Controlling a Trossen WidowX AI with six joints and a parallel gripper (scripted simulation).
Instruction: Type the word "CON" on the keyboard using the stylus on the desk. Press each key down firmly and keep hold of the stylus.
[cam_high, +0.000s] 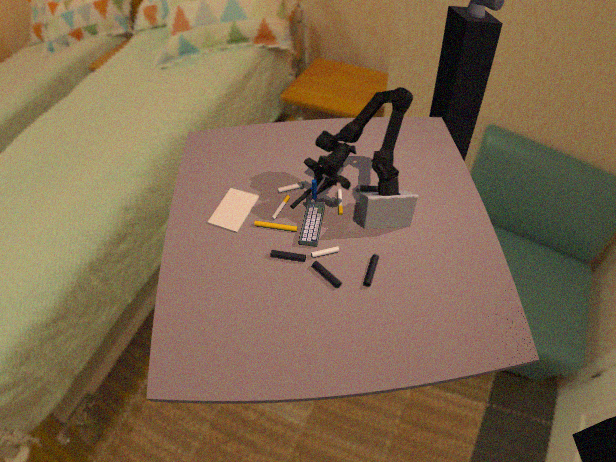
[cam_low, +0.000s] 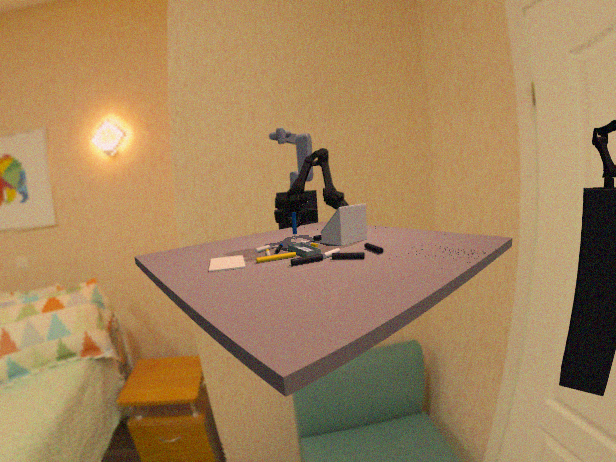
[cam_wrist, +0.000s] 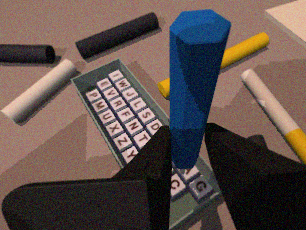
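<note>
Right now my gripper tip is 15 cm short of the yellow marker, 9 cm above it and 5 cm to the right of it. Also, from my gripper tip: blue stylus (2 cm below); white card (31 cm ahead, 10 cm below, 7 cm to the right).
</note>
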